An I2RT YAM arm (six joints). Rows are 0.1 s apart.
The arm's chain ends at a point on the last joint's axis. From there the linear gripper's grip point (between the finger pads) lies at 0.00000 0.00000 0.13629 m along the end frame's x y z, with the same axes.
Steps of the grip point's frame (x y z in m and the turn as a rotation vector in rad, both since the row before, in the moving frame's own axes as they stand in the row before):
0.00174, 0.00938, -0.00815, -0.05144, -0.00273, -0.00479
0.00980, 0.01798, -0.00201, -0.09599, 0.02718, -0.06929
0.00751, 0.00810, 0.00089, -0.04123, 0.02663, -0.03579
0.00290, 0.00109, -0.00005, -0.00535, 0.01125, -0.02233
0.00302, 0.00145, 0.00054, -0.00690, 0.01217, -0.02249
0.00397, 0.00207, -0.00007, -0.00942, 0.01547, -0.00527
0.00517, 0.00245, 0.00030, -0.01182, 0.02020, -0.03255
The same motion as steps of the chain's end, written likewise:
0.00210, 0.00237, -0.00797, -0.05144, -0.00273, -0.00479
0.00565, 0.00506, -0.00133, -0.09599, 0.02718, -0.06929
0.00378, 0.00255, 0.00105, -0.04123, 0.02663, -0.03579
0.00136, 0.00038, -0.00004, -0.00535, 0.01125, -0.02233
0.00135, 0.00053, 0.00055, -0.00690, 0.01217, -0.02249
0.00186, 0.00079, -0.00005, -0.00942, 0.01547, -0.00527
0.00239, 0.00088, 0.00034, -0.01182, 0.02020, -0.03255

